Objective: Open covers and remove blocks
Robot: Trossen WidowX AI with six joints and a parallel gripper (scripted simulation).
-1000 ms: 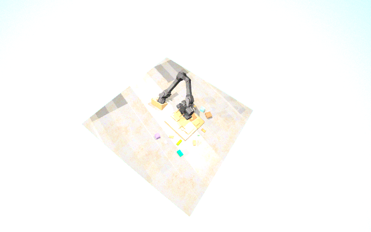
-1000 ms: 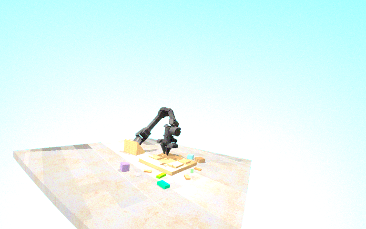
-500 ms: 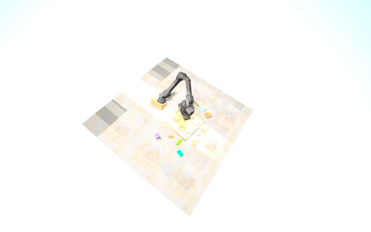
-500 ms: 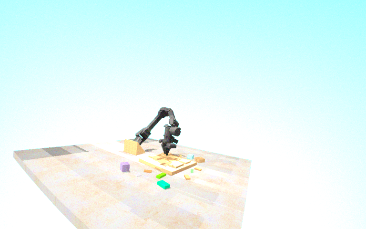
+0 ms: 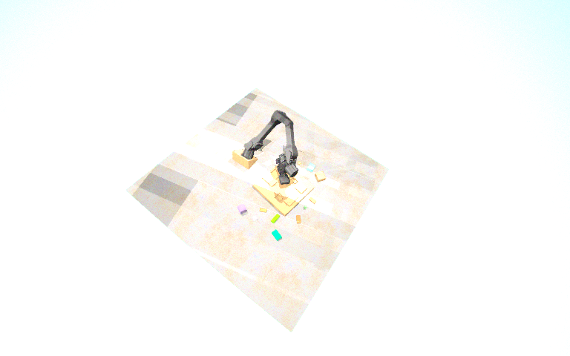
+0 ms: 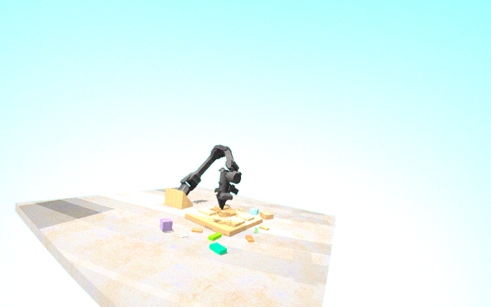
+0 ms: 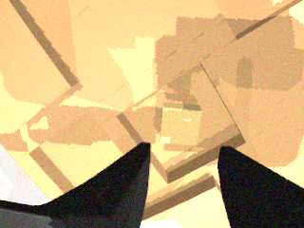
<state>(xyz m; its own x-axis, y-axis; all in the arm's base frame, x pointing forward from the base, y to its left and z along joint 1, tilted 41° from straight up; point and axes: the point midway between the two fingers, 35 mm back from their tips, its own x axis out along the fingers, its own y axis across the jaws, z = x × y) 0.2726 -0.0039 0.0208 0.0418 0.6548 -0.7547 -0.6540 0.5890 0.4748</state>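
My gripper tip is 5 cm short of the tan puzzle board, 1 cm to the left of it and 3 cm above it. Round my gripper tip: light cyan block (13 cm ahead, 21 cm to the left, 3 cm below); then purple cube (9 cm behind, 32 cm to the right, 3 cm below); then bright green bar (11 cm ahead, 26 cm to the right, 4 cm below).
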